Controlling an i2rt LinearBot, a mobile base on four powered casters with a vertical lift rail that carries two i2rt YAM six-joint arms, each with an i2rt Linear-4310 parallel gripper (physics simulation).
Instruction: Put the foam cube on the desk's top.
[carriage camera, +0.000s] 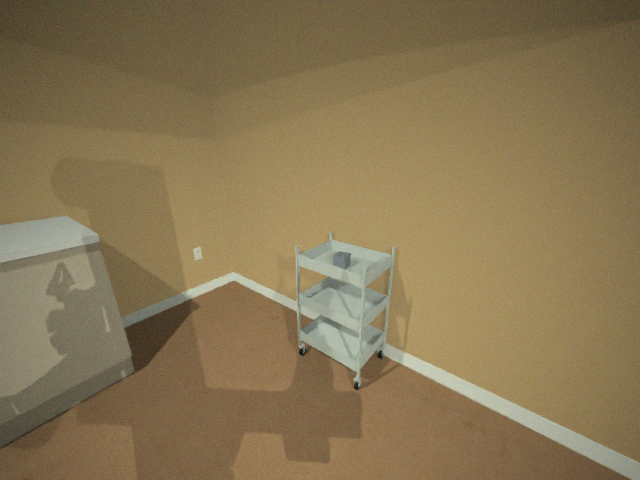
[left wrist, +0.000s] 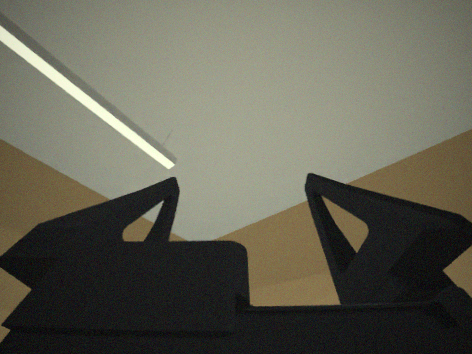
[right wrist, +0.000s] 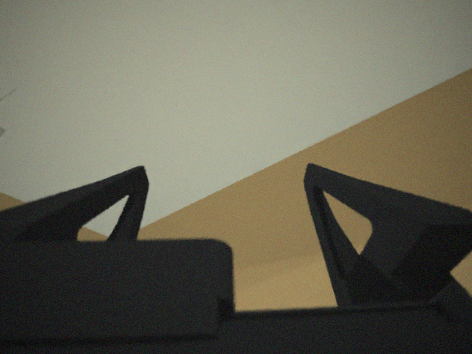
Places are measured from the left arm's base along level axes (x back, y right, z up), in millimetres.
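Pixels of known places: left gripper, fingertip midpoint: (left wrist: 241, 182); right gripper, fingertip midpoint: (right wrist: 227, 173).
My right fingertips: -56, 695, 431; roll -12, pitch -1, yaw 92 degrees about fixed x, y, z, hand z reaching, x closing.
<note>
Behind a point stands the place of what it marks, as x, y, z.
A small grey cube (carriage camera: 341, 259) @[-1263, 400, -172], which looks like the foam cube, sits on the top tray of a white three-tier cart, right of the middle in the carriage view. A desk does not show clearly in these views. My left gripper (left wrist: 241, 182) @[-37, -1, 435] is open and empty, its fingers pointing up toward the ceiling. My right gripper (right wrist: 227, 173) @[-56, 695, 431] is open and empty, also pointing up toward the ceiling and wall. Neither gripper shows in the carriage view, and both are away from the cube.
The white cart (carriage camera: 362, 315) @[-1044, 507, -381] stands on casters near the right wall. A pale cabinet with a white top (carriage camera: 49, 232) @[-1077, -1047, 17] stands at the left edge. A wall outlet (carriage camera: 197, 253) @[-2047, -869, -489] is near the corner. A ceiling lamp (left wrist: 95, 106) @[-208, -701, 1185] hangs overhead. Robot shadows fall on the floor and cabinet.
</note>
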